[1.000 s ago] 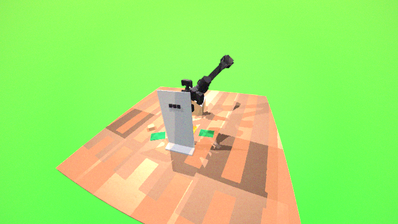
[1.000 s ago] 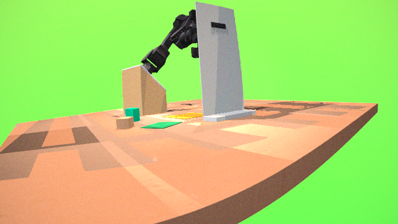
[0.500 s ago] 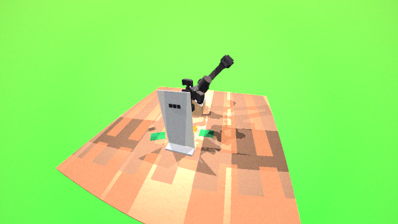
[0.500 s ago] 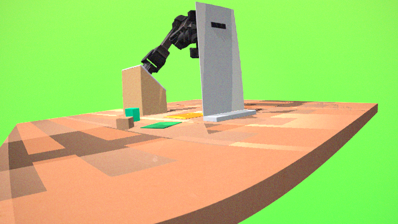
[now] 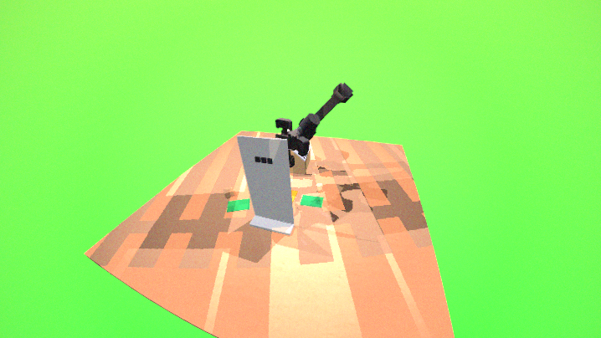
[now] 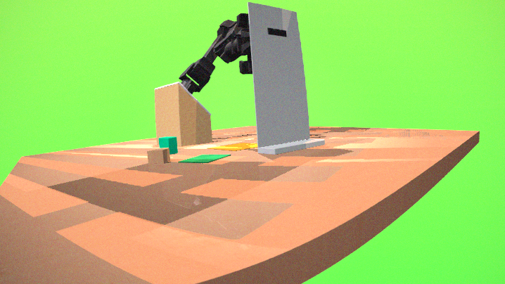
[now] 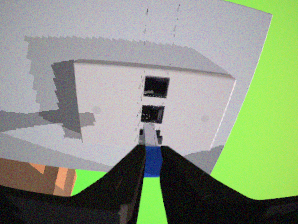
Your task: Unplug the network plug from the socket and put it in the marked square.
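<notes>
The orange marked square is 280 mm below my gripper tip, 100 mm behind it and 10 mm to the right of it. Also, from my gripper tip: network plug (right at my gripper tip); upright grey panel (120 mm below, 60 mm ahead, 10 mm to the right); green cube (260 mm below, 190 mm behind, 170 mm to the right).
</notes>
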